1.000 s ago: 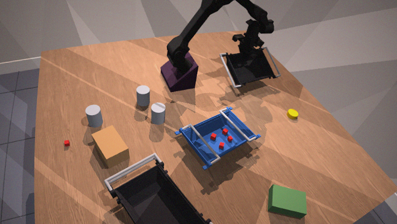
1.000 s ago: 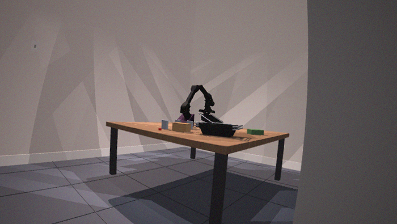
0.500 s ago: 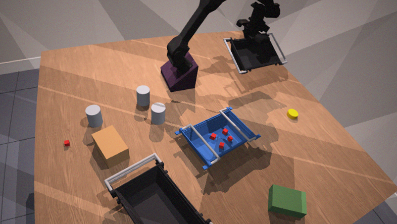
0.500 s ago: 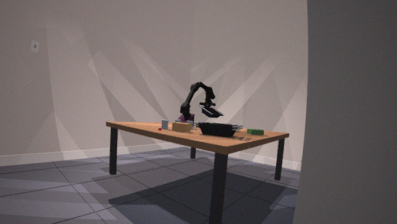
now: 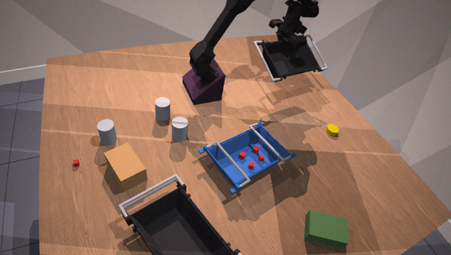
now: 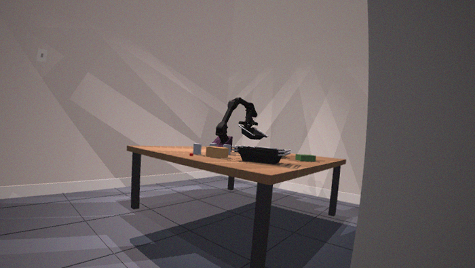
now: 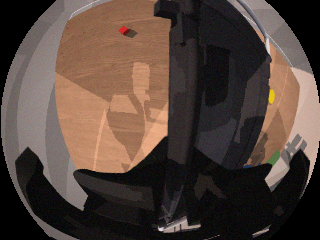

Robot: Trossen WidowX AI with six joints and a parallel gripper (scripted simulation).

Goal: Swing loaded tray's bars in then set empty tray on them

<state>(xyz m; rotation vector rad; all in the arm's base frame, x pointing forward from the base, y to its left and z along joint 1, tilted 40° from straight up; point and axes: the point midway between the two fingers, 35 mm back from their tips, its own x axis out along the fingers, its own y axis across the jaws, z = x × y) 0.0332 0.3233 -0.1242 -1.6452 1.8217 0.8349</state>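
Right now the black tray is 7 cm ahead of my gripper tip. Round my gripper tip: yellow disc (36 cm ahead, 17 cm below, 5 cm to the left); then tan box (74 cm to the right, 23 cm ahead, 15 cm below); then green block (67 cm ahead, 29 cm to the right, 16 cm below).
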